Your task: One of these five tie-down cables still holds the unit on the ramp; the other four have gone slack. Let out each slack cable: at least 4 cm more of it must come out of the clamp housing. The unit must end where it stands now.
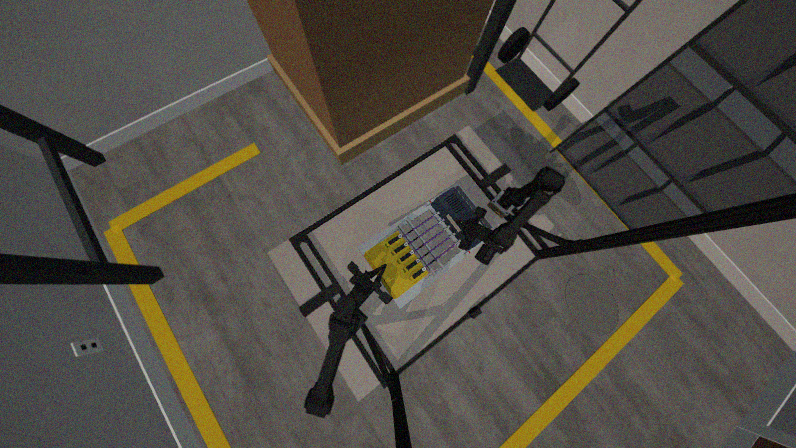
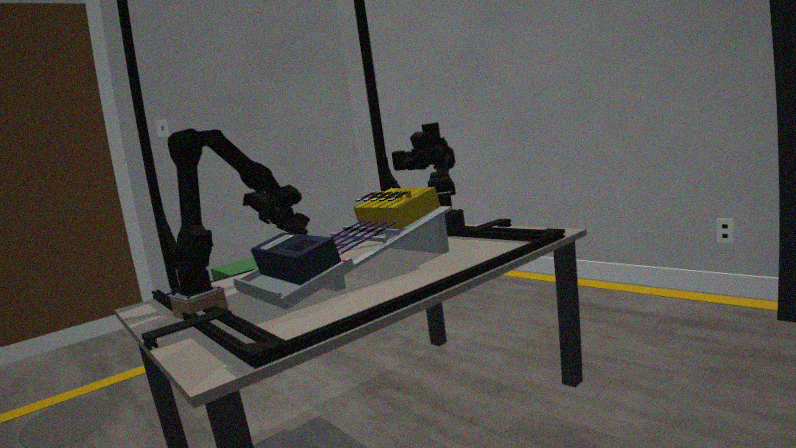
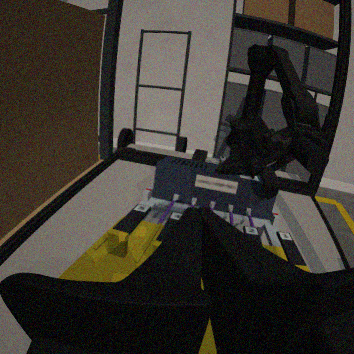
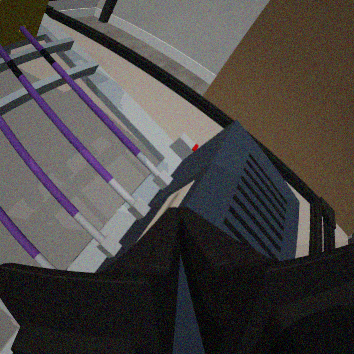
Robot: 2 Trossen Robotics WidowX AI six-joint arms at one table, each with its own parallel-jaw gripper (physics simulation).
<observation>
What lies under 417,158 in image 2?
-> My left gripper.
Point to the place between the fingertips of my right gripper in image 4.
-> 177,216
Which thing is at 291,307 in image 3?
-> My left gripper.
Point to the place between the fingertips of my right gripper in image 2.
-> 306,232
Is my right gripper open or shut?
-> Shut.
</observation>
